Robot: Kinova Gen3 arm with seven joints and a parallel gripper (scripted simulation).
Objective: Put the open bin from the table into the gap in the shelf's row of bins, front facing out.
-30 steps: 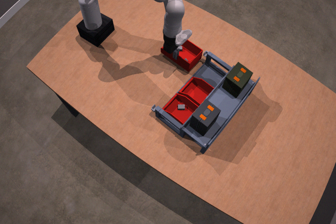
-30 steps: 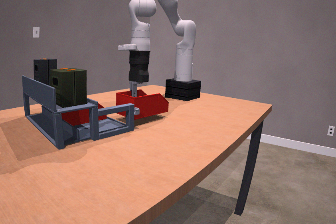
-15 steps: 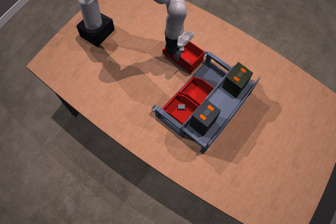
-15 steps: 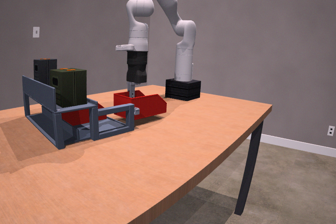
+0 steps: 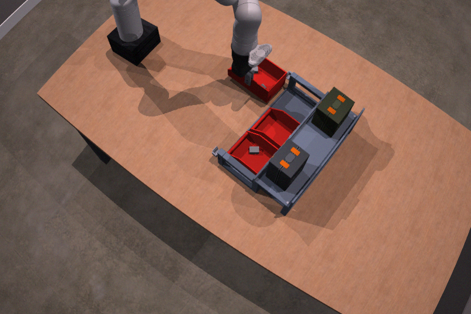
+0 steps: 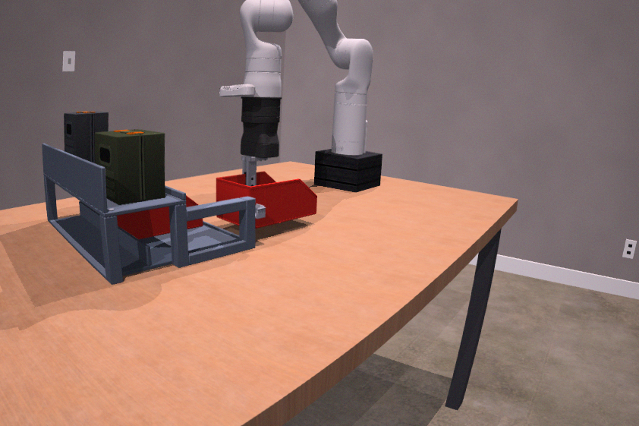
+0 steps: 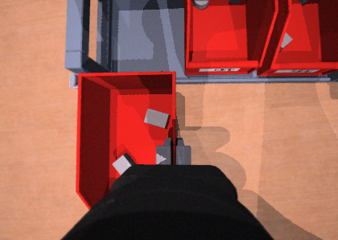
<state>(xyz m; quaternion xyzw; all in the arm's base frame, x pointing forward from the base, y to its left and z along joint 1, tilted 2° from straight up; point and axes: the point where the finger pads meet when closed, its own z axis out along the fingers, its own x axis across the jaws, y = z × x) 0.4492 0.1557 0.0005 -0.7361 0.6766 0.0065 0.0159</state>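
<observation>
Right now my hand is 100 mm short of the shelf lip, 80 mm above it and 60 mm to the left of it. Also, from my hand: black box 300 mm ahead, 160 mm to the right, 80 mm above; green box 280 mm ahead, 70 mm to the left, 70 mm above.
</observation>
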